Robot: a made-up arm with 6 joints. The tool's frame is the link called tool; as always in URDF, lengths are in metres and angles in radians.
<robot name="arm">
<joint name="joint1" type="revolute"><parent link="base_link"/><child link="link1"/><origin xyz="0.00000 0.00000 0.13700" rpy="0.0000 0.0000 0.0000"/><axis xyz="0 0 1"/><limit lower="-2.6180" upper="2.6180"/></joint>
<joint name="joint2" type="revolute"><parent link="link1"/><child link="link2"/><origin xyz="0.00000 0.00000 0.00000" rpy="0.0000 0.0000 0.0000"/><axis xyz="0.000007 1 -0.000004"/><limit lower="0.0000" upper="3.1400"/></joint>
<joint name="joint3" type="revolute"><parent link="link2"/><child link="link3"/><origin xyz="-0.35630 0.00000 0.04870" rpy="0.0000 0.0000 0.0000"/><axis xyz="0.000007 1 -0.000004"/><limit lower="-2.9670" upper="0.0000"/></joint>
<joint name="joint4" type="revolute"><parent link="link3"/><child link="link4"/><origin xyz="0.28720 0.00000 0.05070" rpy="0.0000 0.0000 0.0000"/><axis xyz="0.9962 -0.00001 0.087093"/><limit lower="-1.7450" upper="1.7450"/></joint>
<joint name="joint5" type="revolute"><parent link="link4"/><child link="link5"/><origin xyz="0.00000 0.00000 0.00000" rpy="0.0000 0.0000 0.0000"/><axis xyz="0.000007 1 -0.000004"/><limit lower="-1.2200" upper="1.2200"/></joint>
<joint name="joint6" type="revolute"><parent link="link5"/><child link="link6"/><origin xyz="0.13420 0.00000 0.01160" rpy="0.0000 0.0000 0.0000"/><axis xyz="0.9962 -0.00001 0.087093"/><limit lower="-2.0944" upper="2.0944"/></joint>
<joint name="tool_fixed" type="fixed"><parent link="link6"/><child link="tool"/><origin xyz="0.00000 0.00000 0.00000" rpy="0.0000 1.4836 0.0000"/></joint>
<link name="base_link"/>
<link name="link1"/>
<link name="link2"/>
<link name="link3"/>
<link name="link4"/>
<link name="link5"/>
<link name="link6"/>
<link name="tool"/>
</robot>
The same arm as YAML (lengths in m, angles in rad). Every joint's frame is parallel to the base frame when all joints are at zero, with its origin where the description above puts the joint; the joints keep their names.
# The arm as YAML. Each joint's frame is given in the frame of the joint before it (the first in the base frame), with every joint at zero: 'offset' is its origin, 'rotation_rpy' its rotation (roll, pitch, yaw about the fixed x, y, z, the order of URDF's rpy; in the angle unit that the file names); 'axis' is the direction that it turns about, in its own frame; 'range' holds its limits. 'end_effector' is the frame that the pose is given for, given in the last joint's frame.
length_unit: m
angle_unit: rad
chain:
  - id: joint1
    offset: [0.0, 0.0, 0.137]
    rotation_rpy: [0.0, 0.0, 0.0]
    axis: "+z"
    range: [-2.618, 2.618]
  - id: joint2
    offset: [0.0, 0.0, 0.0]
    rotation_rpy: [0.0, 0.0, 0.0]
    axis: "+y"
    range: [0.0, 3.14]
  - id: joint3
    offset: [-0.3563, 0.0, 0.0487]
    rotation_rpy: [0.0, 0.0, 0.0]
    axis: "+y"
    range: [-2.967, 0.0]
  - id: joint4
    offset: [0.2872, 0.0, 0.0507]
    rotation_rpy: [0.0, 0.0, 0.0]
    axis: [0.9962, 0.0, 0.0871]
    range: [-1.745, 1.745]
  - id: joint5
    offset: [0.0, 0.0, 0.0]
    rotation_rpy: [0.0, 0.0, 0.0]
    axis: "+y"
    range: [-1.22, 1.22]
  - id: joint6
    offset: [0.1342, 0.0, 0.0116]
    rotation_rpy: [0.0, 0.0, 0.0]
    axis: [0.9962, 0.0, 0.0871]
    range: [-2.0944, 2.0944]
end_effector:
  offset: [0.0, 0.0, 0.0]
  rotation_rpy: [0.0, 1.4836, 0.0]

